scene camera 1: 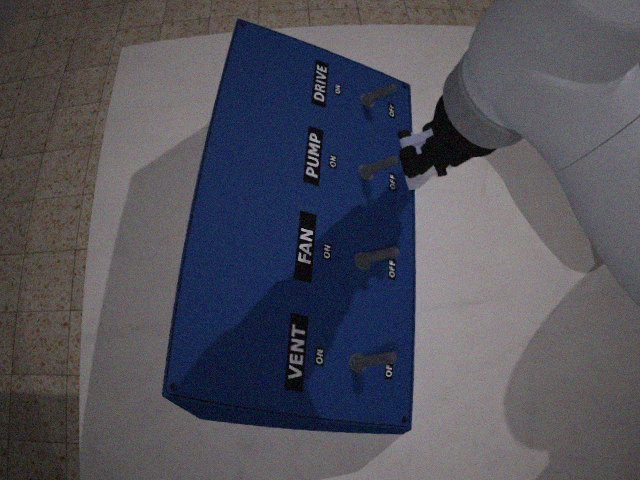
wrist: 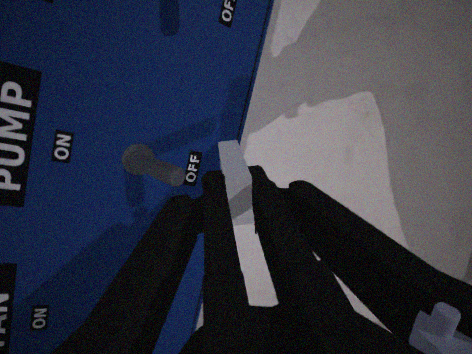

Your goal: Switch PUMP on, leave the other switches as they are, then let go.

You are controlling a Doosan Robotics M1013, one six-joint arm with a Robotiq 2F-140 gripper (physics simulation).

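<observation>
The PUMP switch is a grey lever that leans toward its OFF label. My gripper is shut with nothing between its fingers. In the scene view its fingertips are near the free end of the PUMP lever, on the OFF side by the panel's edge. In the wrist view a gap shows between the lever's end and the fingers. The DRIVE switch, FAN switch and VENT switch also lean toward OFF.
The blue panel carries all the switches and stands tilted on a pale table. The arm comes in from the upper right and casts a shadow across the panel. A tiled floor shows at the left.
</observation>
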